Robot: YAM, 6 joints.
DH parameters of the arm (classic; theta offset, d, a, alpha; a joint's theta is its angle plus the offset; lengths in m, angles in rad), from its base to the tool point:
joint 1: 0 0.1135 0.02 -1.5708
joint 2: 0 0 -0.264 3.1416
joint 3: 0.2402 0 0.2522 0
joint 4: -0.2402 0 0.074 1.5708
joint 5: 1.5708 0 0 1.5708
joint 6: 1.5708 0.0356 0 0
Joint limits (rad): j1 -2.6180..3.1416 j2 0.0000..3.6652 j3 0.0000..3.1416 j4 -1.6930..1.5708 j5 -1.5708..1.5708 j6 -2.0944..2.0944
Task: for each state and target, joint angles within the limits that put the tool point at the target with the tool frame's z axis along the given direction. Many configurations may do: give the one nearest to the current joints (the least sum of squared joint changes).
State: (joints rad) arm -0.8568 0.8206 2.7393 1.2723 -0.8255 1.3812
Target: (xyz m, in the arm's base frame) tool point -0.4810 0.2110 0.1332 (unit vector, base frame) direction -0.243 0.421 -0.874
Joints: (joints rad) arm -0.3933 0.2887 3.0173 1.5680 -0.3002 1.3812
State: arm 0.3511 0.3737 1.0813 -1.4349 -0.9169 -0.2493
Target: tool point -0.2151 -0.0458 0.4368 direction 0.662 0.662 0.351
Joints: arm 0.2829 0.1566 1.7925 -1.2317 -0.4679 -0.2493
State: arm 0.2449 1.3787 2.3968 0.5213 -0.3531 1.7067
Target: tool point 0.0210 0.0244 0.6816 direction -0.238 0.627 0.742
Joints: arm 0.0705 1.2189 2.0572 0.9872 -0.6972 1.7067
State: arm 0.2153 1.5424 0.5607 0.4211 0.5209 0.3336
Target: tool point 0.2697 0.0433 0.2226 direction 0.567 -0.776 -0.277
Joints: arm 0.2769 1.3721 0.7562 -0.0776 1.1227 0.3336
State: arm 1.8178 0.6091 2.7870 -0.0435 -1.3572 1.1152
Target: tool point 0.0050 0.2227 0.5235 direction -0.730 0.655 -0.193
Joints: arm 1.4166 1.3435 1.9255 -0.9282 -0.9655 1.1152
